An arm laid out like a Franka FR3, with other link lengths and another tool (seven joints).
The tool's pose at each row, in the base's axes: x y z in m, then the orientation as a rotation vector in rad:
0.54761 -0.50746 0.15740 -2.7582 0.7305 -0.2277
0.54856 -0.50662 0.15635 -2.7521 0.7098 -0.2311
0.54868 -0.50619 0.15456 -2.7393 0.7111 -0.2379
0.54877 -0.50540 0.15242 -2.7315 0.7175 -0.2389
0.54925 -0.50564 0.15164 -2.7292 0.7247 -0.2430
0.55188 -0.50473 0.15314 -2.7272 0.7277 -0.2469
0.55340 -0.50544 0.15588 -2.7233 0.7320 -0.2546
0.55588 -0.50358 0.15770 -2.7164 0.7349 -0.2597
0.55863 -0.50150 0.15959 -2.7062 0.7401 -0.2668
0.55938 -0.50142 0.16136 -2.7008 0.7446 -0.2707
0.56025 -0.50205 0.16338 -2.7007 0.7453 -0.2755
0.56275 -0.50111 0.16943 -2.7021 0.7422 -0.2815
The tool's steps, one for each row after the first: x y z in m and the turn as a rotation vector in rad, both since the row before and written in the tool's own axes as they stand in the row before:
0.00031 -0.00082 0.00140 0.0117 -0.0019 -0.0122
-0.00026 0.00015 0.00182 0.0123 0.0028 0.0032
-0.00049 0.00000 0.00223 0.0056 0.0005 0.0059
0.00047 0.00024 0.00079 0.0006 0.0036 0.0047
0.00192 -0.00245 -0.00055 0.0014 0.0028 0.0020
0.00190 -0.00103 -0.00238 0.0032 0.0054 0.0029
0.00133 -0.00328 -0.00063 0.0061 0.0029 0.0030
0.00144 -0.00362 -0.00055 0.0087 0.0041 0.0051
0.00076 -0.00104 -0.00143 0.0041 0.0026 0.0038
0.00126 -0.00061 -0.00181 0.0004 0.0034 -0.0001
0.00221 -0.00409 -0.00471 0.0002 0.0038 -0.0031

